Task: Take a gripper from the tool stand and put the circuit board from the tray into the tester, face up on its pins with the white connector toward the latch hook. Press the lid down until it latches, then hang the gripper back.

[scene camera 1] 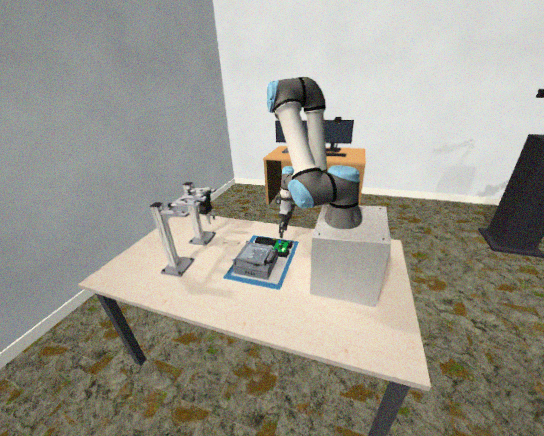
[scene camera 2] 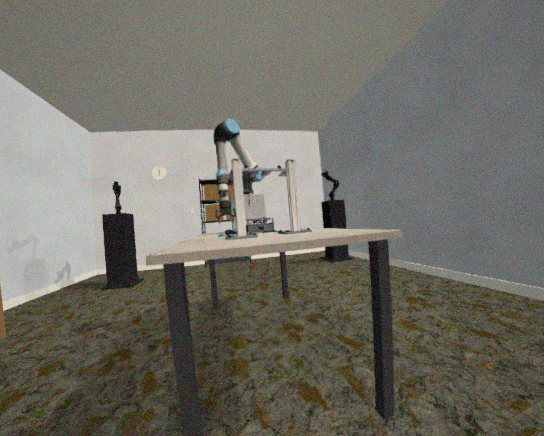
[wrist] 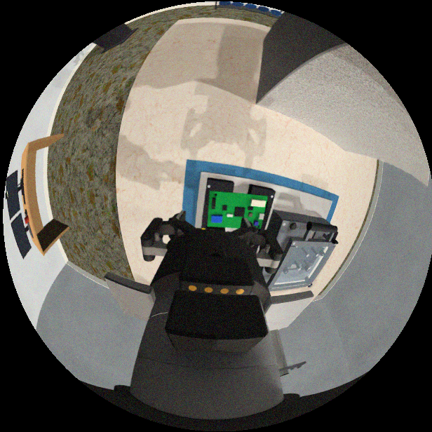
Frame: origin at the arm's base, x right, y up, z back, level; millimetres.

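Seen in the pictures: hand, its tool point: [scene camera 2: 224, 199]; arm's base, origin of its link: [scene camera 1: 343, 219] [scene camera 2: 245, 195].
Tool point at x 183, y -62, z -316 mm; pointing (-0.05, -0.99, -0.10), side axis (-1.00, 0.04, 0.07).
Note:
Offsets run from my tool point to a thing's middle. "pt": to the spot under its first point. Level surfaces: height alone.
The green circuit board {dx -55, dy -226, dz -18 mm} [scene camera 1: 283, 245] [wrist: 235, 206] lies face up in the black tray [wrist: 220, 186], its white connector [wrist: 258, 203] at the upper right in the wrist view. My gripper [scene camera 1: 281, 235] [wrist: 214, 222], the adaptive one, is open above the near side of the board, with a finger toward each end. Its fingers hide part of the board and tray. The grey tester {pt dx -318, dy -216, dz -81 mm} [scene camera 1: 251, 271] [wrist: 287, 218] stands beside the tray. Its clear lid [wrist: 303, 265] looks tilted up; its exact angle is hard to tell. The tool stand [scene camera 1: 166, 240] [scene camera 2: 292, 200] holds another gripper [scene camera 1: 205, 201].
A blue-bordered mat {dy -258 mm} [scene camera 1: 279, 285] [wrist: 265, 174] lies under tray and tester. The arm's large grey pedestal [scene camera 1: 350, 265] [wrist: 365, 110] stands close beside the mat. The two stand posts rise on the opposite side of the table {dy -259 mm} [scene camera 1: 240, 315].

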